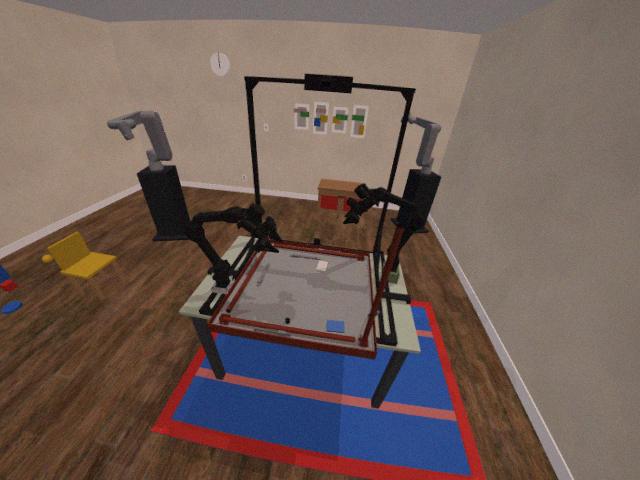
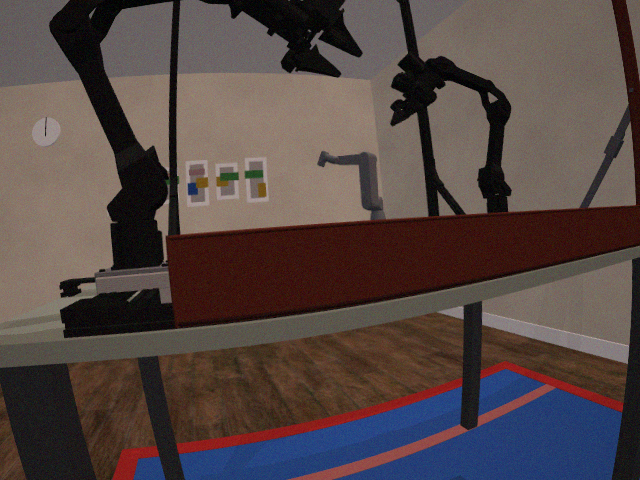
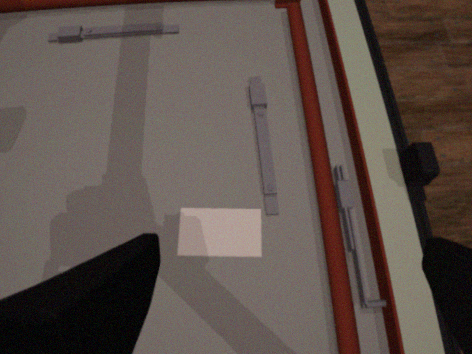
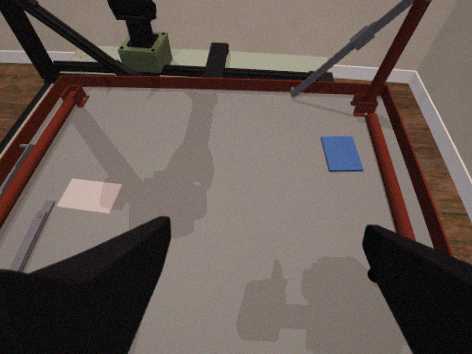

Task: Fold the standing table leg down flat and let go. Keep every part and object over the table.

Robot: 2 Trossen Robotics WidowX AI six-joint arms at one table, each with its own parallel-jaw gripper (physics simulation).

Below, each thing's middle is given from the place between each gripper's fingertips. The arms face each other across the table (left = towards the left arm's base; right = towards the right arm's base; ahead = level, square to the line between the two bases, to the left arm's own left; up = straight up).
The blue square (image 4: 341, 155) lies 30 cm below my right hand, 26 cm ahead of it and 24 cm to the left of it. From my right hand the other things lie so: white card (image 3: 203, 231) 31 cm below, 26 cm to the left, 21 cm behind.
Now: left hand 1 cm short of the white card, 11 cm to the left of it and 33 cm above it. The rest, counted from my left hand: blue square (48 cm ahead, 13 cm to the right, 31 cm below).
